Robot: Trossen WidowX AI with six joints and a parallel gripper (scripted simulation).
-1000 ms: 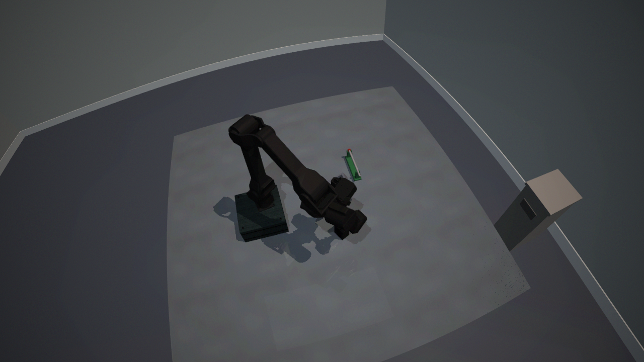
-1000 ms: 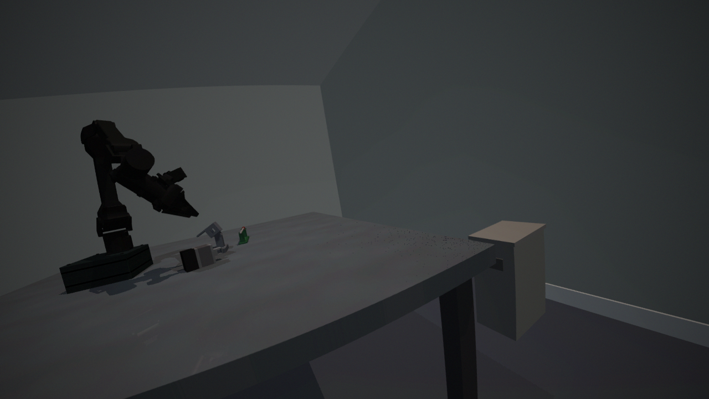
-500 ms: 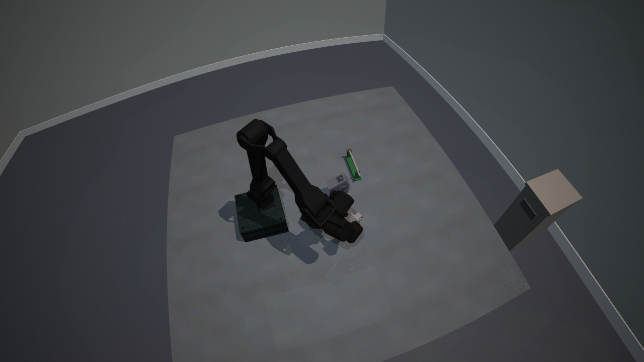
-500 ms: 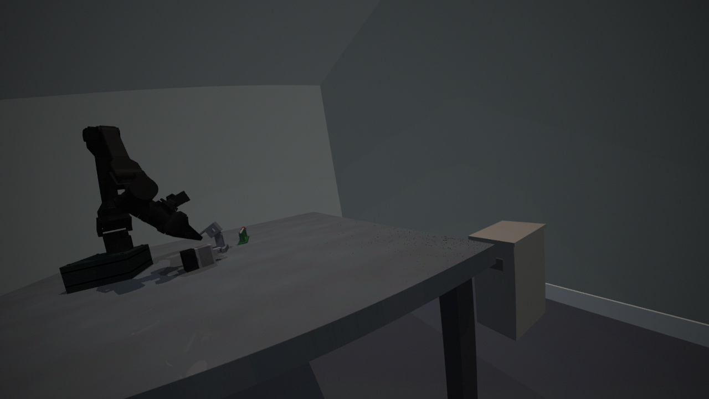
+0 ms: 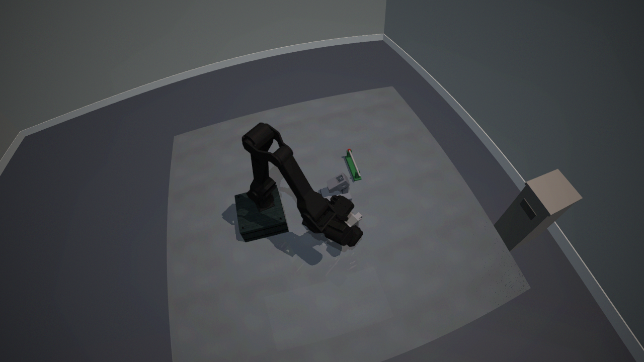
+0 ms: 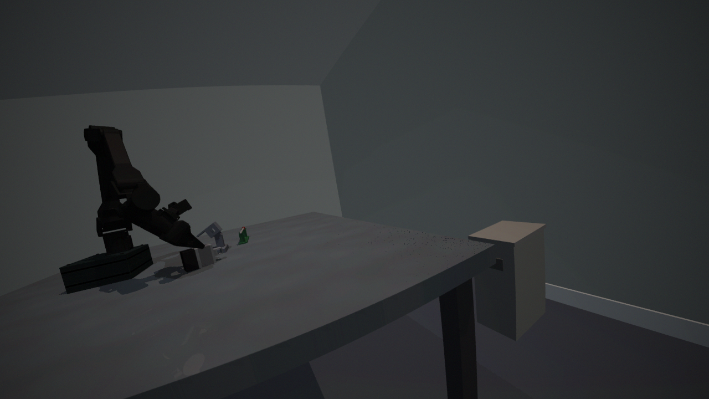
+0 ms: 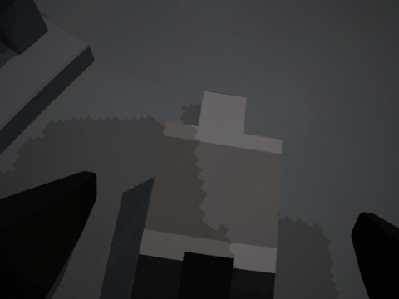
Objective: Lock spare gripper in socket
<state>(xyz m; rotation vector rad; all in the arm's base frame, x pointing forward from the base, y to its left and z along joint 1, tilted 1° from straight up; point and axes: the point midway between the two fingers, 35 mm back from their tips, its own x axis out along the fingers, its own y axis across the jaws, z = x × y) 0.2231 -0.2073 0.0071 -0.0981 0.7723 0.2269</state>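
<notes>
My gripper tip is now 30 mm above the spare gripper. Also, from my gripper tip: green pin rack 160 mm ahead, 250 mm to the left, 40 mm below; then grey mount 40 mm ahead, 160 mm to the left, 10 mm below.
</notes>
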